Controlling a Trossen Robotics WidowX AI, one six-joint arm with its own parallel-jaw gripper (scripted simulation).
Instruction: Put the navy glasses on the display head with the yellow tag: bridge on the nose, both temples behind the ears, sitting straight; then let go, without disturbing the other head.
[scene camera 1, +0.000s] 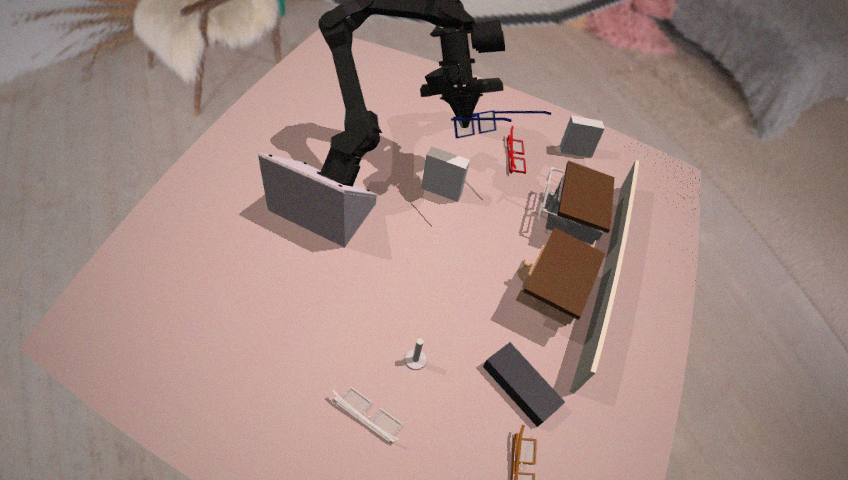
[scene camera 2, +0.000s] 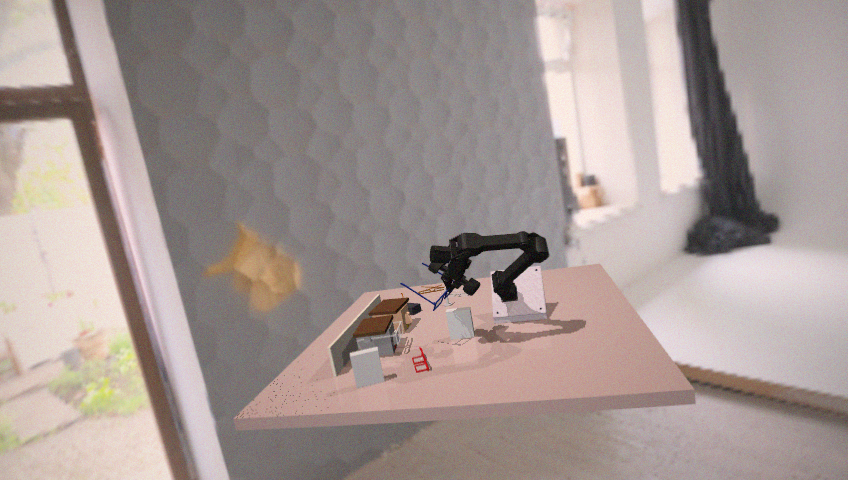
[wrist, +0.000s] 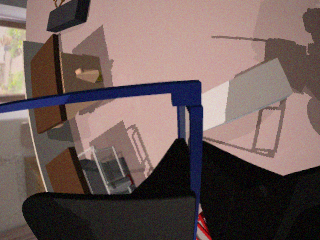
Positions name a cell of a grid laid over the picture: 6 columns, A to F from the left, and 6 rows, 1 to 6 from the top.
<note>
In view: the gripper (scene camera 1: D2), a dark block (scene camera 1: D5) and a long panel (scene camera 1: E5).
The gripper shows as well in scene camera 2 (scene camera 2: D4) and in the wrist view (wrist: D4). The long panel shows as well in scene camera 2 (scene camera 2: C5) and in the wrist view (wrist: A4).
</note>
